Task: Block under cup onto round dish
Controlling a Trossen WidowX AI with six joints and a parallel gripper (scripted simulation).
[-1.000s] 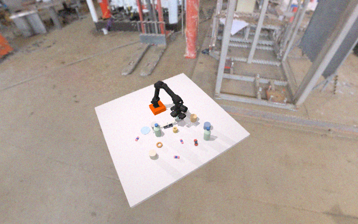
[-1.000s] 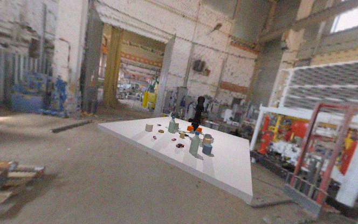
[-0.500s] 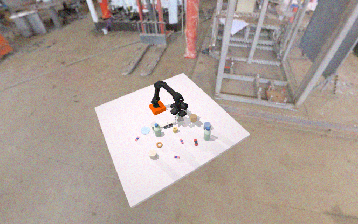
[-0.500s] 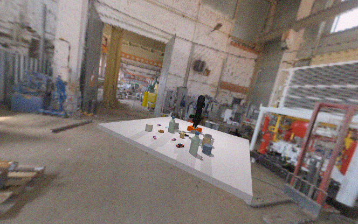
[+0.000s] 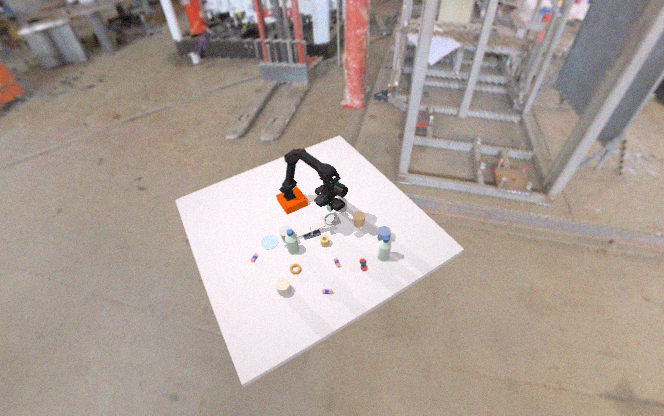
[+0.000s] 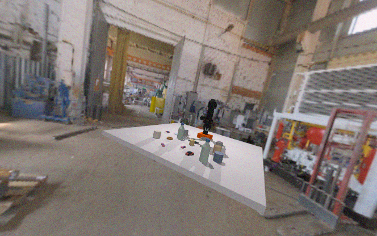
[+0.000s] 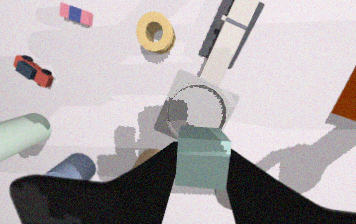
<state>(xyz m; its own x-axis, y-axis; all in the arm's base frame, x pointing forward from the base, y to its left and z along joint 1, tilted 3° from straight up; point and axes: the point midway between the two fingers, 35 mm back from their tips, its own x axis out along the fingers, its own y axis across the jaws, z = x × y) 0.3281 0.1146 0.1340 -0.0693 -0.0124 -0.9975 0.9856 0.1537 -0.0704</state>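
The light blue round dish is 350 mm to the right of my gripper tip, 170 mm below it and 100 mm behind it. Also, from my gripper tip: yellow spool 150 mm below, 90 mm to the right, 80 mm ahead; then balance 130 mm below, 120 mm to the right, 20 mm behind; then pale green block 10 mm above.
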